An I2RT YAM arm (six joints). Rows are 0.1 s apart.
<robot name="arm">
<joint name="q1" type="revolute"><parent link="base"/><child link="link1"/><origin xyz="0 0 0.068" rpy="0 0 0"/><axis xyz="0 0 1"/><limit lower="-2.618" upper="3.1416"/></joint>
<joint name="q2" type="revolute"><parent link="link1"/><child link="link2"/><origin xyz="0.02 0.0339 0.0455" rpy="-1.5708 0 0"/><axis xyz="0 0 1"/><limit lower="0" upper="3.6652"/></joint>
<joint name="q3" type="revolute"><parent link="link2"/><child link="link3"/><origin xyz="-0.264 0 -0.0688" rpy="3.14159 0 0"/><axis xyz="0 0 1"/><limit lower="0" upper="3.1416"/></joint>
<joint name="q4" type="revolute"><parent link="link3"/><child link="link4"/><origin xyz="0.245 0.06 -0.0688" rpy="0 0 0"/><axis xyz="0 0 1"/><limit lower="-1.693" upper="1.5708"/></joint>
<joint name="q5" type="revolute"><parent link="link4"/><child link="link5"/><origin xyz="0.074 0.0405 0.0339" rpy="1.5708 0 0"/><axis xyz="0 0 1"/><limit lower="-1.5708" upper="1.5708"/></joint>
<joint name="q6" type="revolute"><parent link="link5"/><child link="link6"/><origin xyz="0.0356 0 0.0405" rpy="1.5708 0 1.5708"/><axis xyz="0 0 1"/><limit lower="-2.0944" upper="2.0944"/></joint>
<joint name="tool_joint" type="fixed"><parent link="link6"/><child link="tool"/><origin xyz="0 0 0" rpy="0 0 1.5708"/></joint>
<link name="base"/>
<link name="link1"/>
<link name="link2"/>
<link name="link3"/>
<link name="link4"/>
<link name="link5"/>
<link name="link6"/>
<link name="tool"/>
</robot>
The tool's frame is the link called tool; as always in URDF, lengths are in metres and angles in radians.
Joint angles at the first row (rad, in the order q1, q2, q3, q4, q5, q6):
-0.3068 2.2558 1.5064 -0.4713 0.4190 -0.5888
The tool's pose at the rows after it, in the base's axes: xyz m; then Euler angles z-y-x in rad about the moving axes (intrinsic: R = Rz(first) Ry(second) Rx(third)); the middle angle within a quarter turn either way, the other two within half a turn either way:
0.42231, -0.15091, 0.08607, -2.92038, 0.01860, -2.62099
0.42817, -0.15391, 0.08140, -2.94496, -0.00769, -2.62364
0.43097, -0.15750, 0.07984, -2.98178, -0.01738, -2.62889
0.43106, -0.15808, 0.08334, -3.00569, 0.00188, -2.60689
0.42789, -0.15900, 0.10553, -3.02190, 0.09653, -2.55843
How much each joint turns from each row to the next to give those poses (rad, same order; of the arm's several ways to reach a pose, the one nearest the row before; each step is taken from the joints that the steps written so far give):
-0.0030 0.0468 0.0503 -0.0562 0.0153 -0.0033
-0.0012 0.0417 0.0579 -0.0496 0.0168 0.0216
-0.0050 0.0249 0.0413 -0.0425 0.0078 0.0343
0.0000 -0.0100 -0.0060 0.0127 0.0165 0.0228
-0.0036 -0.0779 -0.0561 0.0775 0.0073 0.0151

